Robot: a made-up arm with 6 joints.
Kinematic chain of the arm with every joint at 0, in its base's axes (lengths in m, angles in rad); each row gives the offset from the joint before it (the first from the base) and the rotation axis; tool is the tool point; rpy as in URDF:
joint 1: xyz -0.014 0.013 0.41 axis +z
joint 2: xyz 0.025 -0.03 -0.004 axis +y
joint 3: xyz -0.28 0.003 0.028 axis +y
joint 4: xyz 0.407 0.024 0.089 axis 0.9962 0 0.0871
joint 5: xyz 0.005 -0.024 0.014 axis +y
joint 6: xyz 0.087 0.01 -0.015 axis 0.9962 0 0.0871
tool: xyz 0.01 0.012 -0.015 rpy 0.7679 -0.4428 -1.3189
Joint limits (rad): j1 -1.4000..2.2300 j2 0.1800..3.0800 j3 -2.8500..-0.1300 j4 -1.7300..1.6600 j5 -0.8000..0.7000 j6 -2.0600..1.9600
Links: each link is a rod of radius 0.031 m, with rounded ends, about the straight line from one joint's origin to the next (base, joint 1, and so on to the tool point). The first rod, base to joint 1, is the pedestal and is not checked.
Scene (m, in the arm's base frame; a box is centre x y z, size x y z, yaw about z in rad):
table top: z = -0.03
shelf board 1: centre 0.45 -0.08 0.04 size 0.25 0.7 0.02 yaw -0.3
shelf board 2: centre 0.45 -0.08 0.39 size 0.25 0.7 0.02 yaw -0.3
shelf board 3: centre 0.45 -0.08 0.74 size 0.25 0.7 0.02 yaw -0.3
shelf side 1: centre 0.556 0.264 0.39 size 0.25 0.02 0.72 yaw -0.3
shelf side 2: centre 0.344 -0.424 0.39 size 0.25 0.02 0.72 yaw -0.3
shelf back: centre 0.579 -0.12 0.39 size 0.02 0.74 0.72 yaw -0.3
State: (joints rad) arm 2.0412 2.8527 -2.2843 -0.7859 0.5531 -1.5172
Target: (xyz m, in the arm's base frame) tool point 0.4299 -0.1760 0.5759
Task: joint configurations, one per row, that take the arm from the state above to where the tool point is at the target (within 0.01 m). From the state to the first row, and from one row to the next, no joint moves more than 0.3 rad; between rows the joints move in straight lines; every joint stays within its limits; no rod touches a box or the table.
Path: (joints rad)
1: 1.9551 2.5567 -2.0164 -0.6855 0.5825 -1.3539
2: 1.8689 2.2607 -1.7486 -0.5851 0.6119 -1.1906
3: 1.7828 1.9647 -1.4807 -0.4847 0.6412 -1.0272
4: 1.6966 1.6686 -1.2128 -0.3843 0.6706 -0.8639
5: 1.6105 1.3726 -0.9450 -0.2839 0.7000 -0.7006
6: 1.3447 1.3855 -0.9675 -0.3461 0.7000 -0.8013
7: 1.0790 1.3983 -0.9901 -0.4083 0.7000 -0.9021
8: 0.8132 1.4112 -1.0127 -0.4705 0.7000 -1.0028
9: 0.5475 1.4240 -1.0353 -0.5327 0.7000 -1.1036
10: 0.2817 1.4368 -1.0579 -0.5949 0.7000 -1.2043
11: 0.0160 1.4497 -1.0805 -0.6571 0.7000 -1.3050
12: -0.2498 1.4625 -1.1031 -0.7193 0.7000 -1.4058

